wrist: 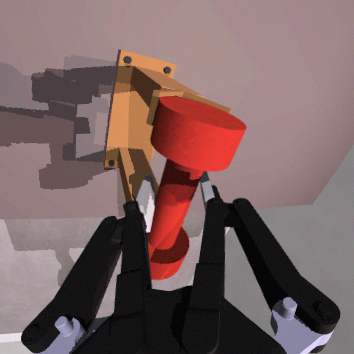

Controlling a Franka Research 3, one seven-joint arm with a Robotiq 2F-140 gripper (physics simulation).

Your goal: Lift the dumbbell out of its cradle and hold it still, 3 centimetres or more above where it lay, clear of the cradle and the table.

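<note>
The red dumbbell stretches from a large head at the upper centre of the wrist view to a smaller-looking head low between the fingers. The orange cradle stands behind it on the left, its upper arm reaching behind the large head. Its lower arm runs down behind my left finger. My gripper is shut on the dumbbell's handle, with one pad on each side and the handle slanting between them. The lower contact with the cradle is hidden, and I cannot tell whether the dumbbell still rests in it.
The cradle's bolted base plate is fixed to the pinkish table top. Dark shadows of the arm and dumbbell fall on the table to the left. A table edge runs across below the cradle, with a grey floor beyond.
</note>
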